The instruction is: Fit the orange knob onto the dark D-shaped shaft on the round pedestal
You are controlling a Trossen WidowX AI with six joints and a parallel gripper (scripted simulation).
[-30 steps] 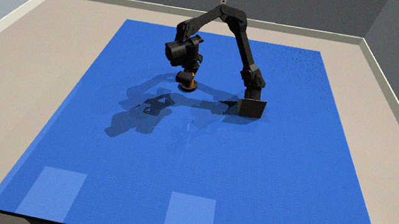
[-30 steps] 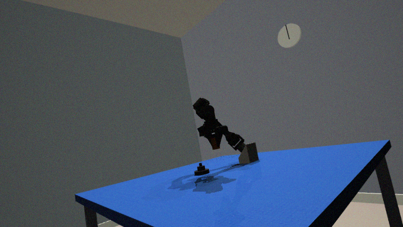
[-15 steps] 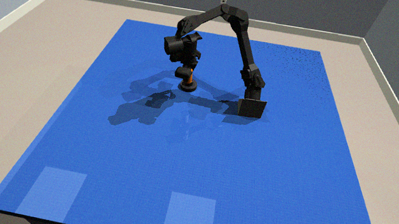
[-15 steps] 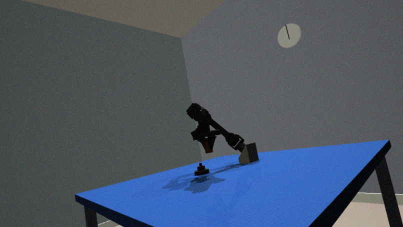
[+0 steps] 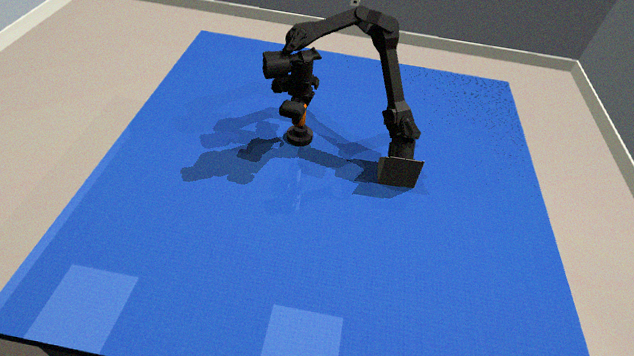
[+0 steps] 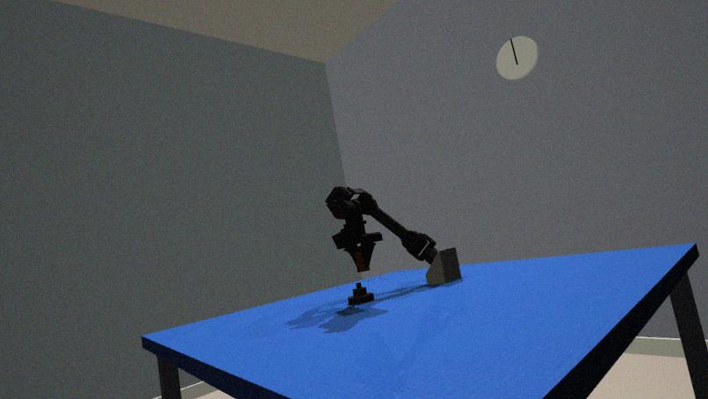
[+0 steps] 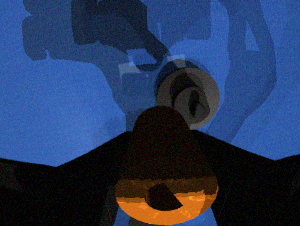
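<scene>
The dark round pedestal lies 10 mm behind my gripper tip, 40 mm to the right of it and 80 mm below it. Also, from my gripper tip: orange knob 20 mm above.
</scene>
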